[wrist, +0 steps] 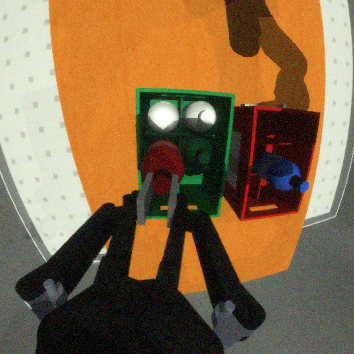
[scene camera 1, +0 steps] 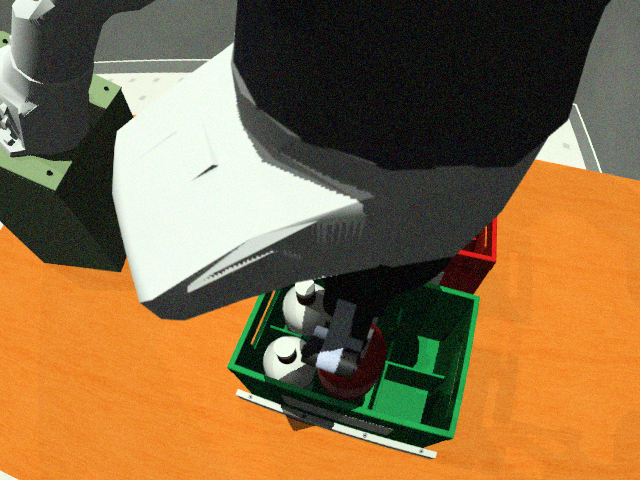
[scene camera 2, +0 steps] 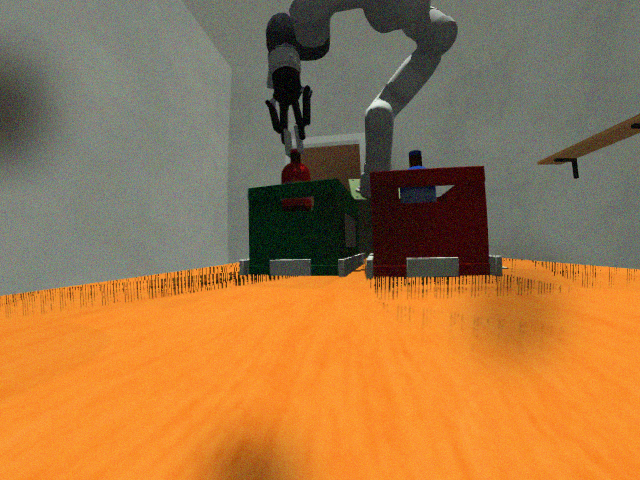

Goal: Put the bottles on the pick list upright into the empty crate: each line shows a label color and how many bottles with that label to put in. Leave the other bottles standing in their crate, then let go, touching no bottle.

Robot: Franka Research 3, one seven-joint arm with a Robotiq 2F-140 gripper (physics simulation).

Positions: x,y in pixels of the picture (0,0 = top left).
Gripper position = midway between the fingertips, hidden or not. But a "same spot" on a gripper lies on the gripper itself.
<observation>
my gripper: wrist; scene camera 1; scene camera 2 295,154
blue bottle: wrist 283,174; scene camera 2 428,193
same spot on my gripper: (wrist: pixel 46 287) = (scene camera 1: pixel 316 328)
</observation>
